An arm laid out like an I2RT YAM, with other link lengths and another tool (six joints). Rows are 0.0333 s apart.
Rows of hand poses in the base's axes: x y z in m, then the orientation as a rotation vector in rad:
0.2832 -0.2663 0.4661 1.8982 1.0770 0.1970
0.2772 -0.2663 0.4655 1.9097 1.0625 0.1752
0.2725 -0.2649 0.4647 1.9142 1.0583 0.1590
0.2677 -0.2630 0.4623 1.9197 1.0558 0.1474
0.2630 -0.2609 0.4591 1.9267 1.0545 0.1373
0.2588 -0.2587 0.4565 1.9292 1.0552 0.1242
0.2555 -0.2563 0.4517 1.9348 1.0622 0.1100
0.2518 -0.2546 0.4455 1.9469 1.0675 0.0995
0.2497 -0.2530 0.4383 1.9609 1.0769 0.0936
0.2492 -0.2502 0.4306 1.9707 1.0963 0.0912
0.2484 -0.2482 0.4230 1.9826 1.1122 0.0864
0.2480 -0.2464 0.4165 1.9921 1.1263 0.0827
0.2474 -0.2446 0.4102 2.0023 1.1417 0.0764
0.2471 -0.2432 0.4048 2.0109 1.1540 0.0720
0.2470 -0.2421 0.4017 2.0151 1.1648 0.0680
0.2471 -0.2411 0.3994 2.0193 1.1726 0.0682
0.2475 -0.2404 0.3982 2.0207 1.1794 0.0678
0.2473 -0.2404 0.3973 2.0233 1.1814 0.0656
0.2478 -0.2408 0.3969 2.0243 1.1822 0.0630
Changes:
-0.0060 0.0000 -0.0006 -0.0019 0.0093 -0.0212
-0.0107 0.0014 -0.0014 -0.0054 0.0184 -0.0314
-0.0155 0.0033 -0.0038 -0.0058 0.0259 -0.0390
-0.0202 0.0054 -0.0070 -0.0040 0.0337 -0.0457
-0.0244 0.0076 -0.0096 -0.0068 0.0428 -0.0509
-0.0277 0.0100 -0.0144 -0.0061 0.0569 -0.0533
-0.0314 0.0117 -0.0206 0.0013 0.0699 -0.0573
-0.0335 0.0133 -0.0278 0.0129 0.0829 -0.0574
-0.0340 0.0161 -0.0355 0.0243 0.0975 -0.0485
-0.0348 0.0181 -0.0431 0.0360 0.1124 -0.0434
-0.0352 0.0199 -0.0496 0.0456 0.1249 -0.0384
-0.0358 0.0217 -0.0559 0.0553 0.1398 -0.0337
-0.0361 0.0231 -0.0613 0.0637 0.1515 -0.0299
-0.0362 0.0242 -0.0644 0.0681 0.1607 -0.0257
-0.0361 0.0252 -0.0667 0.0735 0.1659 -0.0218
-0.0357 0.0259 -0.0679 0.0760 0.1700 -0.0180
-0.0359 0.0259 -0.0688 0.0779 0.1732 -0.0183
-0.0354 0.0255 -0.0692 0.0780 0.1755 -0.0190

